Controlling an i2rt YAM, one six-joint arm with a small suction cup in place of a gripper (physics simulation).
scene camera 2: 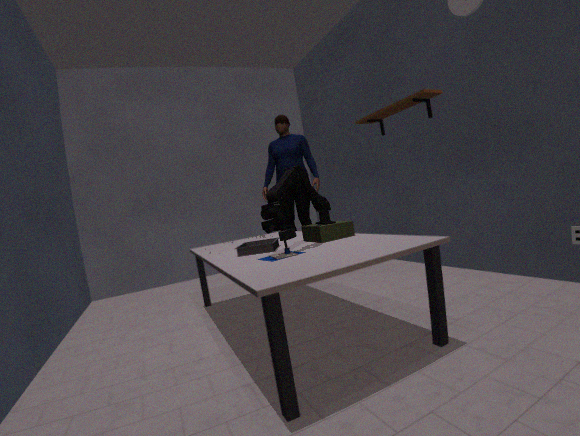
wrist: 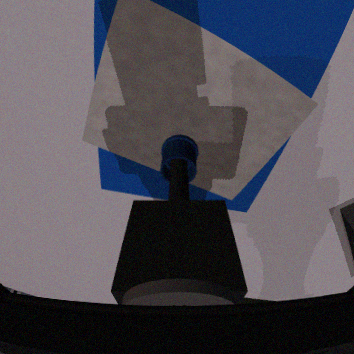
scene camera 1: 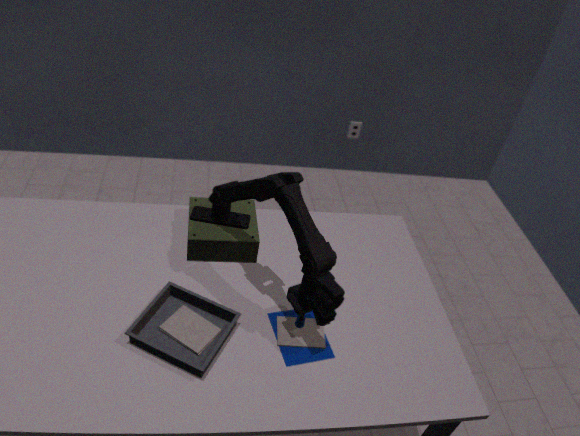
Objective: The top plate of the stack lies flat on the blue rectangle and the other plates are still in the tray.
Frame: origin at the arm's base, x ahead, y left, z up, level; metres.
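Seen in the pictures: hand at its tool point: (wrist: pixel 178 146) (scene camera 1: pixel 299 325); arm's base at its link origin: (scene camera 2: pixel 325 223) (scene camera 1: pixel 220 218).
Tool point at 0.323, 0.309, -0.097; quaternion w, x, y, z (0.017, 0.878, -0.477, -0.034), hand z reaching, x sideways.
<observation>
Pixels of each thing's top centre, then the offset from my tool point to it, as dx, dy, dz. "*": a spot on its surface instead. Level surfaces: height alone.
- grey square plate at its top centre: (wrist: pixel 192 120) (scene camera 1: pixel 300 331) (scene camera 2: pixel 282 254) +0.029, +0.006, +0.009
- blue rectangle at a spot on its surface: (wrist: pixel 288 35) (scene camera 2: pixel 266 258) * +0.107, -0.011, +0.004
- dark grey tray at its top centre: (scene camera 1: pixel 184 323) (scene camera 2: pixel 258 242) +0.103, -0.331, +0.053
- grey plate at its top centre: (scene camera 1: pixel 190 328) +0.090, -0.317, +0.017
- white table at its surface level: dz +0.003
A grey square plate (scene camera 1: pixel 309 337) (scene camera 2: pixel 291 254) (wrist: pixel 270 102) lies flat on the blue rectangle (scene camera 1: pixel 304 357) (scene camera 2: pixel 266 258) (wrist: pixel 288 35). It is turned against the rectangle, and its corners reach a little past the blue edges. My suction cup (scene camera 1: pixel 299 323) (scene camera 2: pixel 286 249) (wrist: pixel 179 149) stands over the plate near one edge; I cannot tell whether it touches it. The arm's shadow falls across the plate. The dark grey tray (scene camera 1: pixel 145 311) (scene camera 2: pixel 256 246) lies to the left, with a grey plate (scene camera 1: pixel 189 328) flat inside it. How many plates lie under that one is hidden.
The arm stands on a green base block (scene camera 1: pixel 220 239) (scene camera 2: pixel 327 230) at the back of the white table (scene camera 1: pixel 69 281) (scene camera 2: pixel 337 258). A person in blue (scene camera 2: pixel 287 155) stands behind the table. A corner of the tray (wrist: pixel 345 225) shows at the wrist view's right edge.
</observation>
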